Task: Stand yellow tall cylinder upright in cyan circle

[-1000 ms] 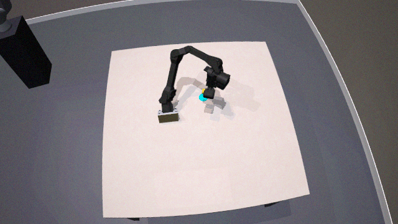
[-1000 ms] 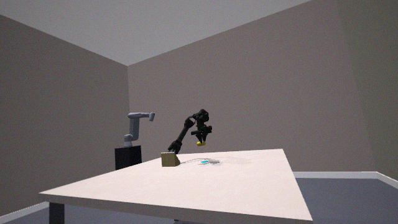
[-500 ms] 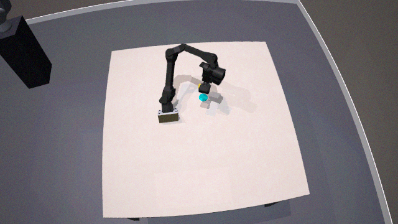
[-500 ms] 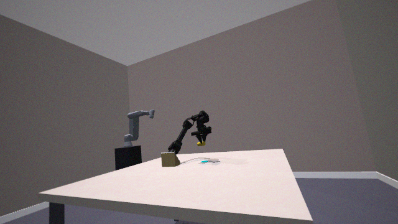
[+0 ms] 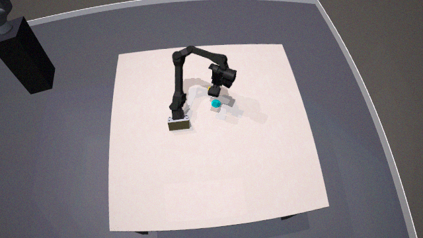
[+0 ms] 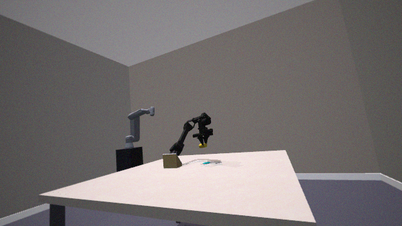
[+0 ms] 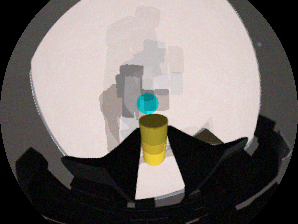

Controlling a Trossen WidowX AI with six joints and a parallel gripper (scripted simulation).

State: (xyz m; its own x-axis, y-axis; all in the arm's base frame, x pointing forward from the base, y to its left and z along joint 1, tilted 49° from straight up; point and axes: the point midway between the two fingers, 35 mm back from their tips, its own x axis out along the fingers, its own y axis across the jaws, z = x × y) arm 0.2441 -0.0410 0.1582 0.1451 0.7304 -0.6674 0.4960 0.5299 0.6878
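My gripper tip is now 140 mm above the cyan circle. The rest, counted from my gripper tip: yellow cylinder 20 mm behind, 10 mm to the left.
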